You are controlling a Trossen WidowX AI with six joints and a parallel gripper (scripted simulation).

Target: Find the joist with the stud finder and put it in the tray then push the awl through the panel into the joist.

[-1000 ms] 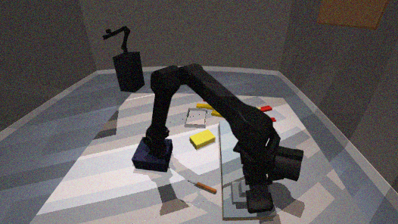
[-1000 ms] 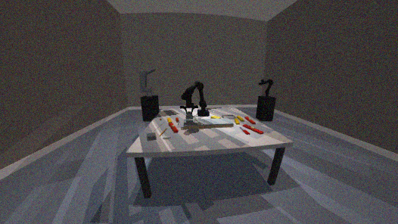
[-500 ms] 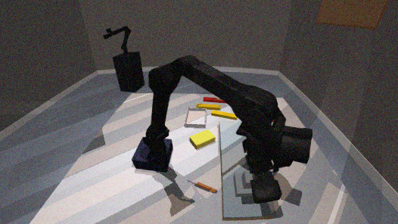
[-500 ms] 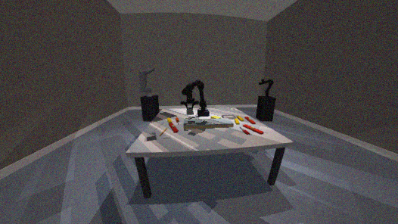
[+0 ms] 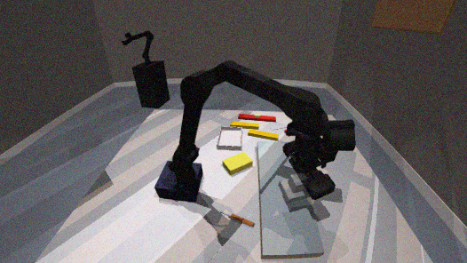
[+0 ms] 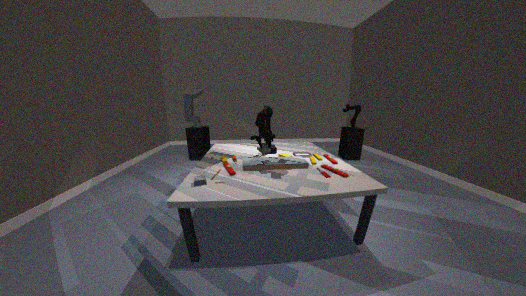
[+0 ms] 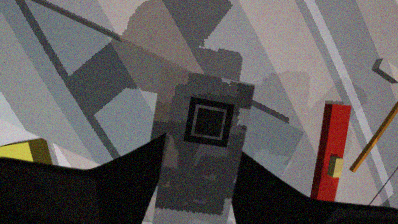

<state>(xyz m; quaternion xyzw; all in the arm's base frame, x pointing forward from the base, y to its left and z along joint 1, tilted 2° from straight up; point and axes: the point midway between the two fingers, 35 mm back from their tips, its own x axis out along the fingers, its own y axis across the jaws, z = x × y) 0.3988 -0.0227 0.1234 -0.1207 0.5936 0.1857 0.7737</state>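
Right now my gripper tip is 330 mm past the tray, 360 mm to the right of it and 140 mm above it. Also, from my gripper tip: stud finder (10 mm ahead, 20 mm above); awl (200 mm behind, 70 mm to the right, 150 mm below); yellow block (250 mm behind, 180 mm to the left, 140 mm below).
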